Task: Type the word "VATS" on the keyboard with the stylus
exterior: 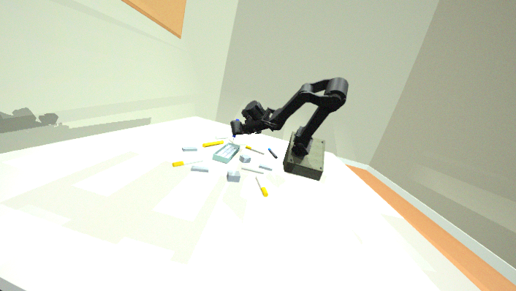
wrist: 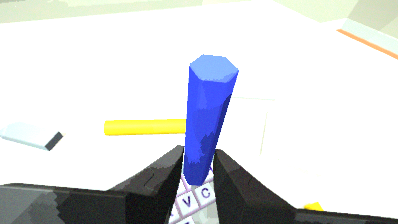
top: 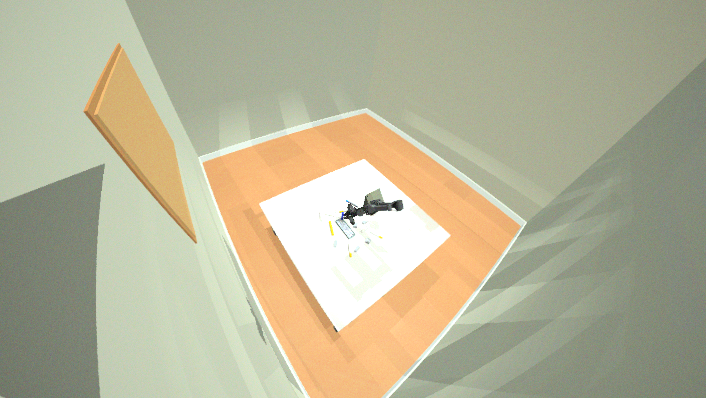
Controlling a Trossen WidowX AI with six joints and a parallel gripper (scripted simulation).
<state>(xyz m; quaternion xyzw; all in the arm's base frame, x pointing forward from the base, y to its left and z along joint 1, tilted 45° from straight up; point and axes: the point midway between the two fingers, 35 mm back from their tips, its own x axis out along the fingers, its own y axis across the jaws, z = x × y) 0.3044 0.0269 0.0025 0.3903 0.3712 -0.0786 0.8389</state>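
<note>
The keyboard lies 90 mm below my gripper tip, 60 mm to the left of it and 10 mm behind it. Round my gripper tip: blue stylus: 20 mm below; then yellow bar: 100 mm below, 100 mm ahead; then dark pen: 190 mm behind, 180 mm to the right, 100 mm below.
</note>
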